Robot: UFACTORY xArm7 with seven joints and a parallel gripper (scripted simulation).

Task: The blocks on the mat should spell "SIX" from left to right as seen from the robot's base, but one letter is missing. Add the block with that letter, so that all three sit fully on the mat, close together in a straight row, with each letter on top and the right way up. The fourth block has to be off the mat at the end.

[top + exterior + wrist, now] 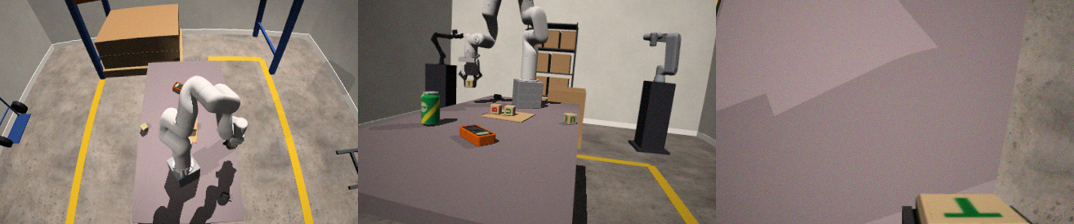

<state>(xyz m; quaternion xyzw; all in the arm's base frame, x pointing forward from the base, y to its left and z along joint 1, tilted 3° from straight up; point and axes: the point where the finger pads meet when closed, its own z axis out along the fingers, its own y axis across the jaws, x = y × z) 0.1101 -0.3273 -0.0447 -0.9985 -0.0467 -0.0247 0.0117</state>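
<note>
Right now the tan mat is 30 cm to the left of my hand, 22 cm ahead of it and 12 cm below it. Round my hand: orange device 61 cm ahead, 29 cm to the left, 10 cm below; then small object 31 cm behind, 10 cm below, 7 cm to the left.
</note>
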